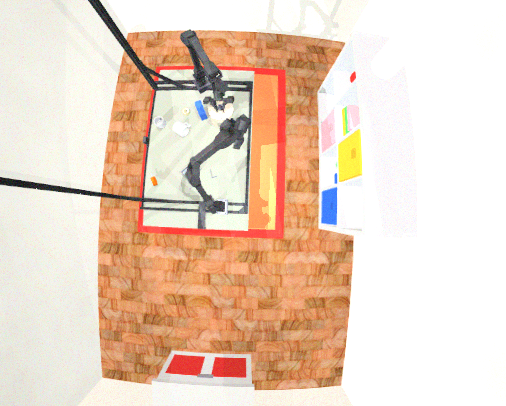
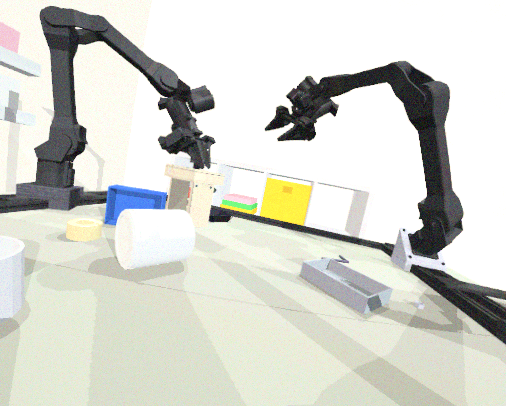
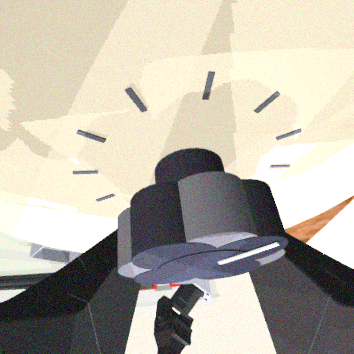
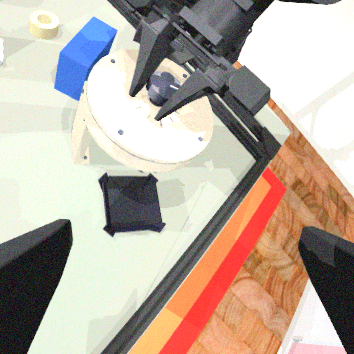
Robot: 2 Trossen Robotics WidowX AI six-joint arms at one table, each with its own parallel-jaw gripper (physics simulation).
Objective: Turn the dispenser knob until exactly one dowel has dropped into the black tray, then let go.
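Places are measured from the left arm's base along level axes (x back, y right, z up), in centimetres.
Pixels of known places: left gripper, fingertip midpoint: (image 1: pixel 220 112) (image 2: pixel 206 168) (image 4: pixel 142 107); right gripper, fingertip midpoint: (image 2: pixel 270 134) (image 4: pixel 188 234); left arm's base at its link origin: (image 1: pixel 201 82) (image 2: pixel 53 185); right arm's base at its link origin: (image 1: pixel 221 206) (image 2: pixel 422 246) (image 3: pixel 192 286).
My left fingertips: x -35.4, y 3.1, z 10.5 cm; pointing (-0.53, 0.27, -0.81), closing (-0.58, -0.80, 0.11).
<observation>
For each thing: its top centre in the pictures, then the offset to it from my left fingertips. "pt": a spot on its surface instead.
- cream round dispenser at its top centre: (image 3: pixel 188 171) (image 4: pixel 156 99) (image 2: pixel 196 168) (image 1: pixel 220 109) dx +2.5, dy -1.5, dz -0.5 cm
- black tray at its top centre: (image 4: pixel 132 202) (image 2: pixel 215 212) dx -6.0, dy -4.3, dz -12.8 cm
- blue bin at its top centre: (image 4: pixel 90 39) (image 2: pixel 139 189) (image 1: pixel 199 107) dx +15.5, dy +8.7, dz -7.2 cm
- white cylinder at a spot on its surface: (image 2: pixel 155 238) pt dx +11.3, dy +32.0, dz -9.9 cm
- tape ring at its top centre: (image 4: pixel 44 18) (image 2: pixel 85 222) dx +22.6, dy +18.1, dz -12.7 cm
- grey open box at its top centre: (image 2: pixel 345 274) (image 3: pixel 62 251) dx -17.9, dy +37.3, dz -12.7 cm
- table's black rim at a spot on its surface: (image 4: pixel 211 232) pt dx -7.3, dy -18.5, dz -13.7 cm
The cream round dispenser (image 4: pixel 140 135) (image 2: pixel 197 197) (image 1: pixel 217 114) stands near the table's back corner. Its dark lobed knob (image 3: pixel 197 211) (image 4: pixel 162 86) sits on the top face inside a ring of tick marks. My left gripper (image 3: pixel 193 226) (image 4: pixel 142 107) (image 2: pixel 199 159) (image 1: pixel 219 101) comes down from above and is shut on the knob, one finger on each side. The black tray (image 4: pixel 131 204) lies on the table right beside the dispenser; I see no dowel in it. My right gripper (image 2: pixel 284 129) (image 4: pixel 188 234) hangs open and empty, high above the tray and off to the side.
A blue bin (image 2: pixel 134 201) (image 4: pixel 84 56) stands behind the dispenser. A white cylinder (image 2: pixel 155 238) lies on its side, with a tape ring (image 2: pixel 84 229) (image 4: pixel 43 22) beside it. A grey open box (image 2: pixel 346 283) lies toward the right arm's base. The table's black rim (image 4: pixel 211 232) runs close by.
</observation>
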